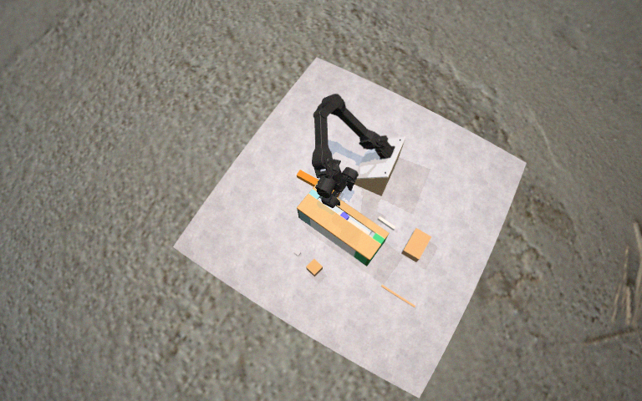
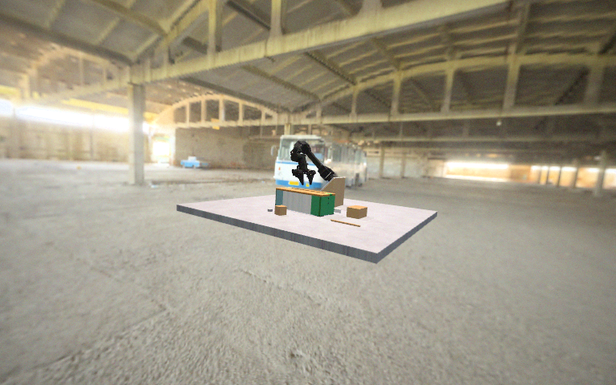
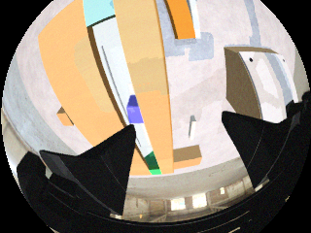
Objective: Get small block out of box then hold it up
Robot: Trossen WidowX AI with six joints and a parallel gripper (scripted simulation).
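Now: gripper tip 7 cm above the small blue block, 6 cm short of it and 2 cm to the right of it. From my gripper tip the other things lie so: flat orange block (37 cm to the left, 13 cm below, 3 cm ahead); then orange-topped box (10 cm below, 5 cm ahead, 4 cm to the left); then small orange cube (30 cm ahead, 13 cm below, 1 cm to the right).
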